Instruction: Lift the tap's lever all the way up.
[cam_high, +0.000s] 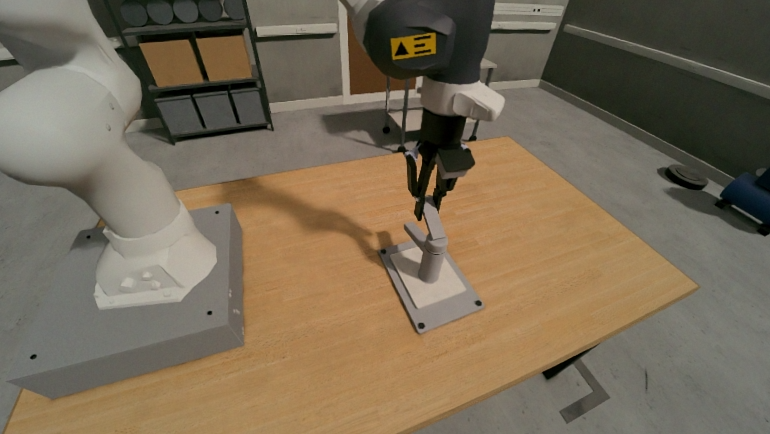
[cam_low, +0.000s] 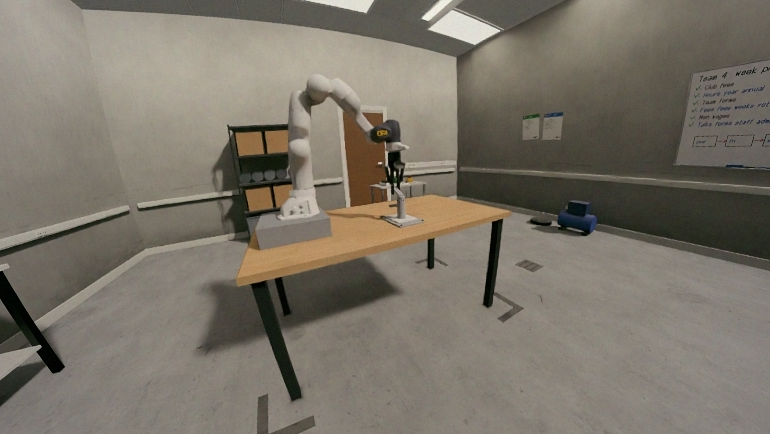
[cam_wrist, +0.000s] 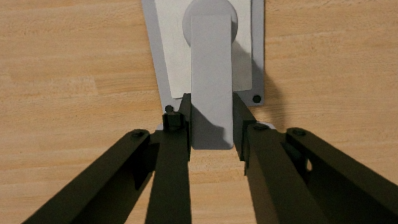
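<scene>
My gripper is now 3 cm to the left of the lever and 1 cm above it. Also, from my hand: tap: 6 cm below, 4 cm to the right, 1 cm behind.
</scene>
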